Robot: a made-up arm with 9 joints. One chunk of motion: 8 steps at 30 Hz.
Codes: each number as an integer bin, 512 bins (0 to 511) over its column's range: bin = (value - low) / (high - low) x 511, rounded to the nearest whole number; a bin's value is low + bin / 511 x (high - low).
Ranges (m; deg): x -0.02..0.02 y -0.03..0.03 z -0.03..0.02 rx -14..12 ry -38..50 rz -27..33
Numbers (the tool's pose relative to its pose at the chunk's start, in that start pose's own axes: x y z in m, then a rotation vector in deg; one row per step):
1: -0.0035 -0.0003 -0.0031 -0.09 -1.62 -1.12
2: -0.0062 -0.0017 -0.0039 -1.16 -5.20 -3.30
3: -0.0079 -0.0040 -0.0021 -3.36 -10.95 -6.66
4: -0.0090 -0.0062 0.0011 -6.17 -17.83 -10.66
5: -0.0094 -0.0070 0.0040 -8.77 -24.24 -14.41
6: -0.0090 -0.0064 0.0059 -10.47 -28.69 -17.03
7: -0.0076 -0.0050 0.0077 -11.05 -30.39 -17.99
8: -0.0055 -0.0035 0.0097 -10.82 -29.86 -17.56
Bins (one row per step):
1: 211 253 275 273 211 220
2: 176 241 267 252 190 202
3: 155 221 285 209 157 173
4: 141 203 318 154 117 139
5: 135 196 347 103 80 107
6: 141 201 367 69 54 85
7: 158 213 385 58 44 77
8: 185 226 406 62 47 80

